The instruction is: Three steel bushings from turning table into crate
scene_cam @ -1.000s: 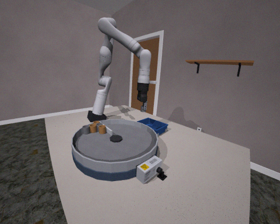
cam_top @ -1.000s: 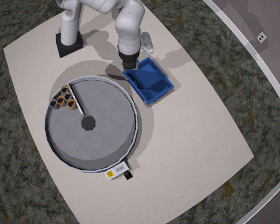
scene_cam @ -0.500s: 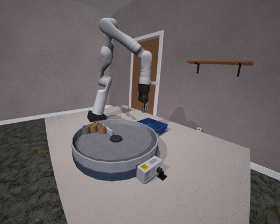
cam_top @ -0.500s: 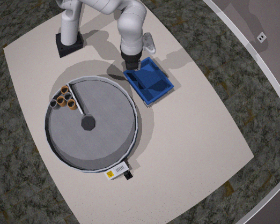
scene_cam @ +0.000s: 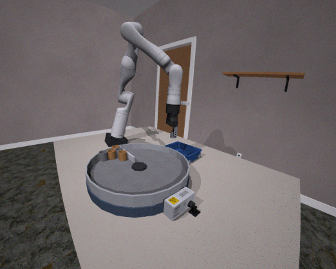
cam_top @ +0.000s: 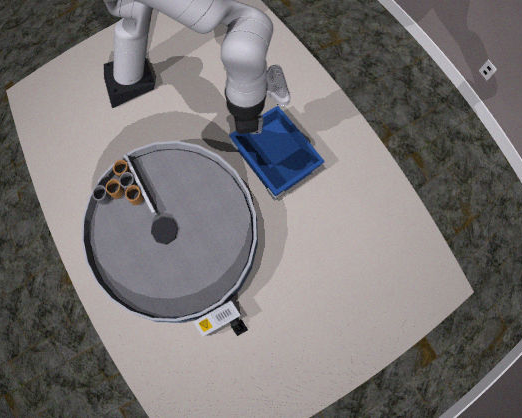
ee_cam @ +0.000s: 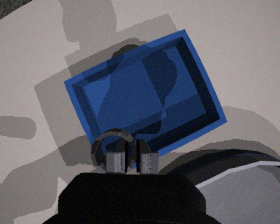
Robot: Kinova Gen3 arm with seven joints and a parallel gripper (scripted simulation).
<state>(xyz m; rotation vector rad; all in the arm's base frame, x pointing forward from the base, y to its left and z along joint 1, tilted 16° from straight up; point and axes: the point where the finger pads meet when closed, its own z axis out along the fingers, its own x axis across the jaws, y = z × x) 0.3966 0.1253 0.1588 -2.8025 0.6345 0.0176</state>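
My gripper is now 4 cm short of the blue crate, 4 cm to the right of it and 12 cm above it. Also, from my hand: turning table 6 cm ahead, 29 cm to the right, 9 cm below.
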